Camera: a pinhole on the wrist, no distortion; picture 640 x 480 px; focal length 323.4 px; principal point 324.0 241.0 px. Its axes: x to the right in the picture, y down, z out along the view. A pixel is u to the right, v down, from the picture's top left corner.
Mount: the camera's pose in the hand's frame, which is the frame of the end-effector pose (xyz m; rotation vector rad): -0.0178 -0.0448 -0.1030 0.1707 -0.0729 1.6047
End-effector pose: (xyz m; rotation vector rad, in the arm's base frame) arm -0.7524 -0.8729 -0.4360 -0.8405 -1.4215 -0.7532
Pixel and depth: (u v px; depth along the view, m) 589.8 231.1 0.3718
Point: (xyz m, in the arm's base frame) -0.7427 -0.5035 -0.4464
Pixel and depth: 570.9 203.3 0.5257
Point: -0.7642 -0.3232 -0.3978
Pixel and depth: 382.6 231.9 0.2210
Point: -0.8483 -0.7899 -0.4363
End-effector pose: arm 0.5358 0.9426 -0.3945 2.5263 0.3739 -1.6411
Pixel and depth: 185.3 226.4 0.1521
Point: 0.4694 1.0621 -0.4045
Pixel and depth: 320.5 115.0 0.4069
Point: 0.3181 1.0042 -0.6602
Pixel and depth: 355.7 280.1 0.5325
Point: 0.1128 0.9139 -0.5247
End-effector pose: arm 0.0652 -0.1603 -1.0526 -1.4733 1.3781 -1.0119
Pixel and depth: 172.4 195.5 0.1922
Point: 0.1835 -0.1767 -0.9200
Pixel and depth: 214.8 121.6 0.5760
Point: 0.5777 -0.3656 -0.8796
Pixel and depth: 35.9 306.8 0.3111
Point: 0.3306 -0.0901 -0.7522
